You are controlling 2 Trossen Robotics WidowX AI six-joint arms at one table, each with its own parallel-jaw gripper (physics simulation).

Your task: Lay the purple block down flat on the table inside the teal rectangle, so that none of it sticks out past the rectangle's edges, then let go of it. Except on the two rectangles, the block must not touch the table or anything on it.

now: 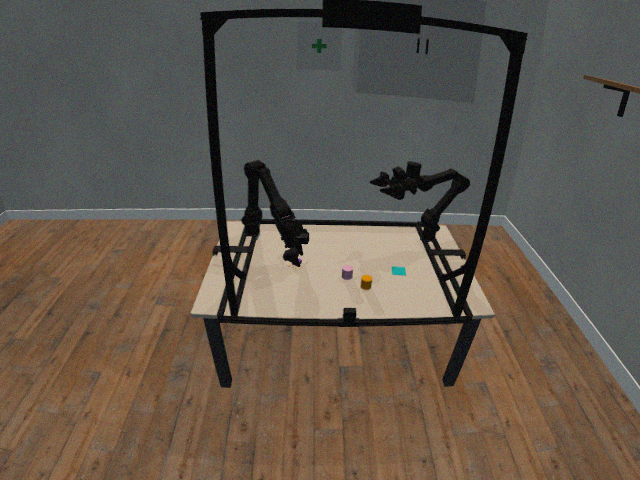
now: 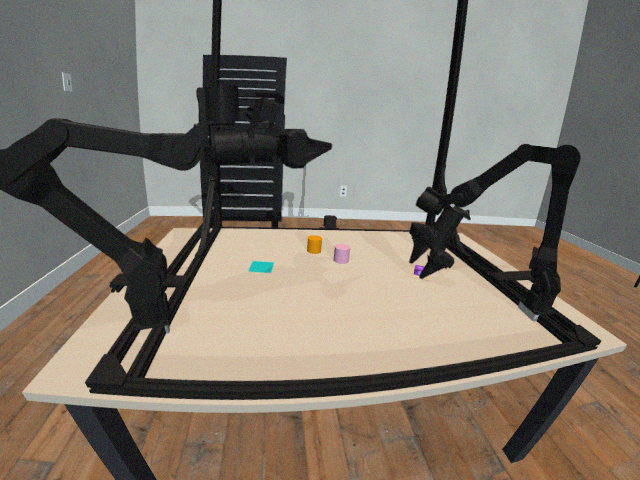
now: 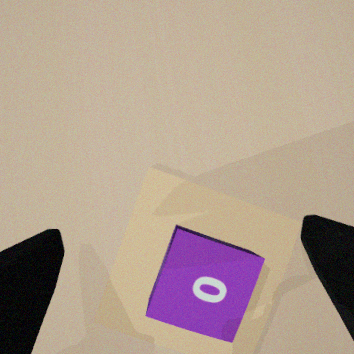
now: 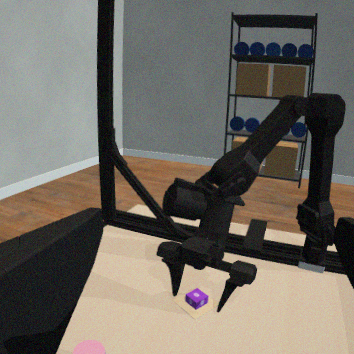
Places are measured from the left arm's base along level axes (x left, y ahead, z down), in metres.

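Pixels of known places: left gripper, fingertip midpoint: (image 1: 300,260) (image 2: 415,270) (image 3: 183,235) (image 4: 195,303); right gripper, fingertip midpoint: (image 1: 374,186) (image 2: 320,144) (image 4: 222,225); left arm's base, origin of the base link: (image 1: 252,233) (image 2: 536,307) (image 4: 312,257); right arm's base, origin of the base link: (image 1: 428,238) (image 2: 151,318).
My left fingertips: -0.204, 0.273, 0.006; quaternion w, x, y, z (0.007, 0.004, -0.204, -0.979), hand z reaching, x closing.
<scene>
For each thing: its top centre in the pictures, then the offset to it from my left fingertips, as dx, dy, dz. "*": a spot on its surface instead. Level surfaces: height alone.
- purple block, middle of its top: (image 3: 205,288) (image 4: 196,294) (image 2: 420,267) (image 1: 296,260) -0.006, -0.018, -0.006
- pale yellow rectangle, surface spot: (image 3: 135,215) (image 4: 201,313) * +0.018, +0.008, +0.012
- teal rectangle, surface spot: (image 2: 261,267) (image 1: 398,270) * -0.005, +0.440, +0.012
- pink cylinder, middle of its top: (image 4: 88,351) (image 2: 342,246) (image 1: 347,267) -0.075, +0.209, -0.032
- orange cylinder, middle of its top: (image 2: 314,237) (image 1: 366,278) -0.137, +0.290, -0.032
- table, its level: dz +0.013
The purple block (image 1: 299,261) (image 2: 418,270) (image 3: 205,285) (image 4: 196,298) lies flat on the pale yellow rectangle (image 3: 135,215) (image 4: 196,313), its top marked 0. My left gripper (image 1: 298,262) (image 2: 417,269) (image 3: 183,235) (image 4: 195,303) is open and pointed down, low over the block, with one finger on each side and gaps between them and the block. The teal rectangle (image 1: 398,271) (image 2: 261,267) lies bare on the table, on the other side of the cylinders from the block. My right gripper (image 1: 372,184) (image 2: 330,146) is open and empty, high above the table.
A pink cylinder (image 1: 347,272) (image 2: 341,254) (image 4: 89,347) and an orange cylinder (image 1: 366,282) (image 2: 314,244) stand between the block and the teal rectangle. A black frame with tall posts (image 1: 215,129) (image 4: 106,125) surrounds the work area on the table (image 1: 330,304) (image 2: 310,341).
</scene>
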